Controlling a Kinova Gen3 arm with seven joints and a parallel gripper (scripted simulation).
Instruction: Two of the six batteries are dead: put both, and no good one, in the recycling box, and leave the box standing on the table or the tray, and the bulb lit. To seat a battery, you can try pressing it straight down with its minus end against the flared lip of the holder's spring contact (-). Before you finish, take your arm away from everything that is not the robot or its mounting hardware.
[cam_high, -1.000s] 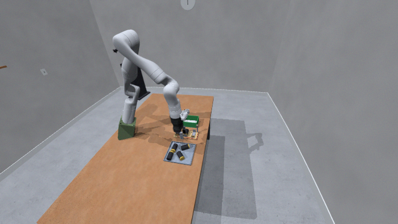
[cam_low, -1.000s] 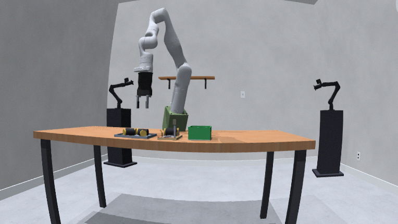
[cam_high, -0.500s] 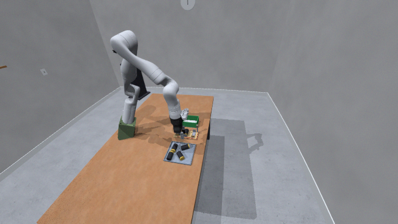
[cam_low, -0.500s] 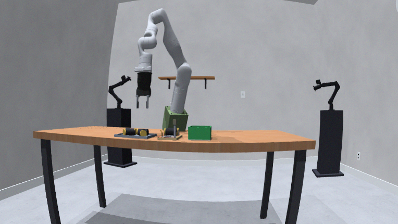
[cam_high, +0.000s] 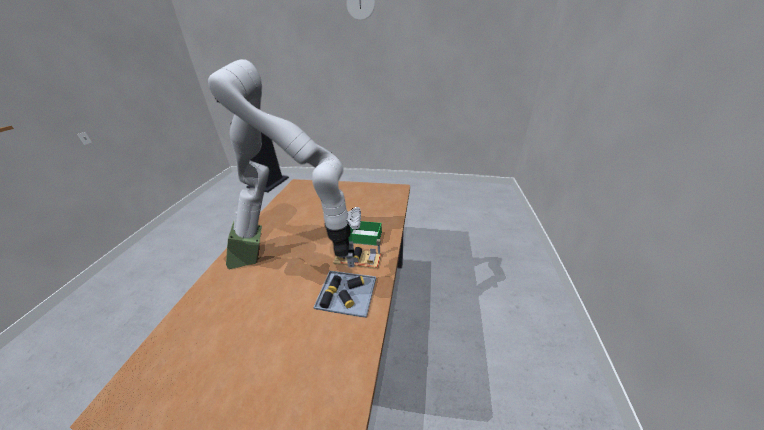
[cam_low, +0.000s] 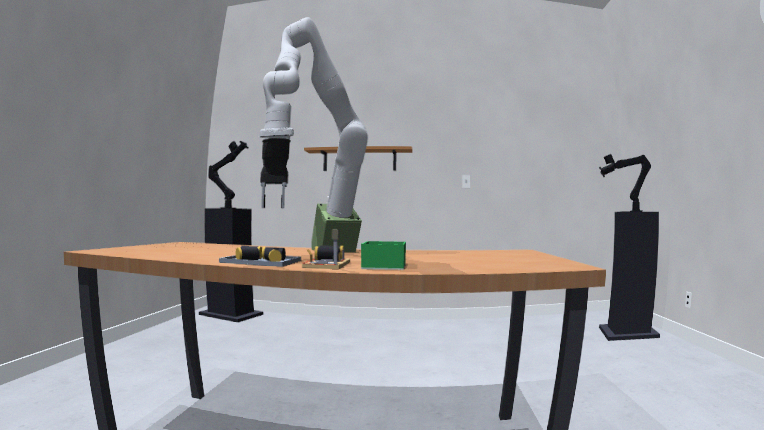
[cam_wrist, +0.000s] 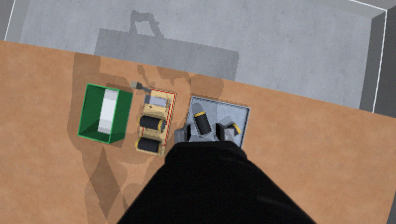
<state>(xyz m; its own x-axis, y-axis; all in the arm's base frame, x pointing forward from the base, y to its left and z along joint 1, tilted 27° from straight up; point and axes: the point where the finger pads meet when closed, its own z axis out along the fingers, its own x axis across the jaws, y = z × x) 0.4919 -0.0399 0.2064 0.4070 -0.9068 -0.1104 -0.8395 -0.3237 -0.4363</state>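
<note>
My gripper is now 20 mm past the grey tray, 50 mm to the left of it and 160 mm above it. The rest, counted from my hand: green recycling box (90 mm behind, 270 mm to the left, 140 mm below).
</note>
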